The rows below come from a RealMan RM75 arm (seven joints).
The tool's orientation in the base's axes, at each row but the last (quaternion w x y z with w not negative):
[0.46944 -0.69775 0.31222 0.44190]
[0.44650 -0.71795 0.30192 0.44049]
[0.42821 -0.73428 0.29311 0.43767]
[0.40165 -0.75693 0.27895 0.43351]
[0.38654 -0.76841 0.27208 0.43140]
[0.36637 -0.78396 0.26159 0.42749]
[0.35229 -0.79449 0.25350 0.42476]
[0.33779 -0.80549 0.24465 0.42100]
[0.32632 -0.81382 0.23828 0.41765]
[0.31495 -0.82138 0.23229 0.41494]
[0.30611 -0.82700 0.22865 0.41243]
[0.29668 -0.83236 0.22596 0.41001]
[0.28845 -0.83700 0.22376 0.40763]
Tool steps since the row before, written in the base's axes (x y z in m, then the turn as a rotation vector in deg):
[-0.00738 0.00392 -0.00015 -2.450 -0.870 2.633]
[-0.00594 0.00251 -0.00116 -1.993 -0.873 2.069]
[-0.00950 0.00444 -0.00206 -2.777 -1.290 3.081]
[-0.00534 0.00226 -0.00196 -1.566 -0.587 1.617]
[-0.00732 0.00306 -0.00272 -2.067 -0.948 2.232]
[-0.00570 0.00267 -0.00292 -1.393 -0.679 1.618]
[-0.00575 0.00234 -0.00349 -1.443 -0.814 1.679]
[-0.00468 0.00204 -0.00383 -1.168 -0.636 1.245]
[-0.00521 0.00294 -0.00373 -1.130 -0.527 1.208]
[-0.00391 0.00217 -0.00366 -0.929 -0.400 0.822]
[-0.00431 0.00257 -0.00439 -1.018 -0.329 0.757]
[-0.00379 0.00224 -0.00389 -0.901 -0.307 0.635]
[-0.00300 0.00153 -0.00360 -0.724 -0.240 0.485]
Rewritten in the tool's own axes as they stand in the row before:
[-0.00300 0.00491 0.00606 -3.393 1.403 -0.462]
[-0.00161 0.00430 0.00468 -2.688 1.238 -0.510]
[-0.00263 0.00637 0.00817 -3.918 1.685 -0.825]
[-0.00094 0.00365 0.00482 -2.114 0.921 -0.310]
[-0.00140 0.00479 0.00674 -2.861 1.276 -0.584]
[-0.00058 0.00356 0.00593 -2.022 0.844 -0.467]
[-0.00020 0.00378 0.00603 -2.086 0.942 -0.571]
[0.00055 0.00314 0.00553 -1.595 0.786 -0.398]
[-0.00002 0.00270 0.00651 -1.556 0.700 -0.322]
[0.00063 0.00220 0.00531 -1.141 0.608 -0.163]
[0.00089 0.00229 0.00620 -1.146 0.634 -0.034]
[0.00075 0.00193 0.00550 -0.984 0.584 -0.024]
[0.00101 0.00179 0.00448 -0.771 0.472 -0.002]

